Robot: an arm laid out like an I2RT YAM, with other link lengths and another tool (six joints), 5 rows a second.
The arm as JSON. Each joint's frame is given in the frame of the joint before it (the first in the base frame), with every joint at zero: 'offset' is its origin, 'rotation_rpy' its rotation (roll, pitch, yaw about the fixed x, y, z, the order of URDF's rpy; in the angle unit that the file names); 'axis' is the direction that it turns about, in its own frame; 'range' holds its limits. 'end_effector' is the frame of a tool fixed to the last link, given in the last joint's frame.
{
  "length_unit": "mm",
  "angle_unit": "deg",
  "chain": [
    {
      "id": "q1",
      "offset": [
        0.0,
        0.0,
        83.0
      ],
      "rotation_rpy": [
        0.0,
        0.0,
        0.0
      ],
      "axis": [
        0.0,
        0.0,
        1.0
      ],
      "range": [
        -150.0,
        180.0
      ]
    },
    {
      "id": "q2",
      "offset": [
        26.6,
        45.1,
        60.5
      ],
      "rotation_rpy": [
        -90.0,
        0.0,
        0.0
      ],
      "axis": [
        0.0,
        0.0,
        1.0
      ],
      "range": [
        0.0,
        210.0
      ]
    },
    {
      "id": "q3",
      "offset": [
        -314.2,
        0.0,
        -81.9
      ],
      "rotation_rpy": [
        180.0,
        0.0,
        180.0
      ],
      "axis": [
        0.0,
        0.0,
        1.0
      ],
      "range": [
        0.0,
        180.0
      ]
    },
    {
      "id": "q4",
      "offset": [
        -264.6,
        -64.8,
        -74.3
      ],
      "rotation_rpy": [
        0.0,
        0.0,
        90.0
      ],
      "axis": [
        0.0,
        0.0,
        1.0
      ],
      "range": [
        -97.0,
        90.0
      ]
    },
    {
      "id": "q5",
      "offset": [
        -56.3,
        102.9,
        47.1
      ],
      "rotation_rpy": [
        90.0,
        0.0,
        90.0
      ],
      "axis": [
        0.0,
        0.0,
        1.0
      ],
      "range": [
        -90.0,
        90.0
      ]
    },
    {
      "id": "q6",
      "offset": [
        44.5,
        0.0,
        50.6
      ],
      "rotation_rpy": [
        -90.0,
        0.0,
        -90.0
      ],
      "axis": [
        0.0,
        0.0,
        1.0
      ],
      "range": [
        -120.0,
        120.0
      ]
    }
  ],
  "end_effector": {
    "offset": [
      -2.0,
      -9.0,
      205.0
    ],
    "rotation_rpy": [
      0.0,
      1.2,
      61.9
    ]
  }
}
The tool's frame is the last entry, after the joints.
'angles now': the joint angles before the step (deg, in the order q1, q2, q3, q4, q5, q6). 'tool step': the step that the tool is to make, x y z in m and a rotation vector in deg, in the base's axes. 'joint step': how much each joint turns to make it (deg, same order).
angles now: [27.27 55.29 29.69 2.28 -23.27 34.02]
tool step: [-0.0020 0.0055 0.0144 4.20 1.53 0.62]
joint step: [-0.98 -0.05 0.09 2.01 -3.16 3.86]
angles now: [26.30 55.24 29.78 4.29 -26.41 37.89]
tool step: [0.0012 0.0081 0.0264 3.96 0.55 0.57]
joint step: [-0.19 0.22 1.99 1.21 -1.99 3.74]
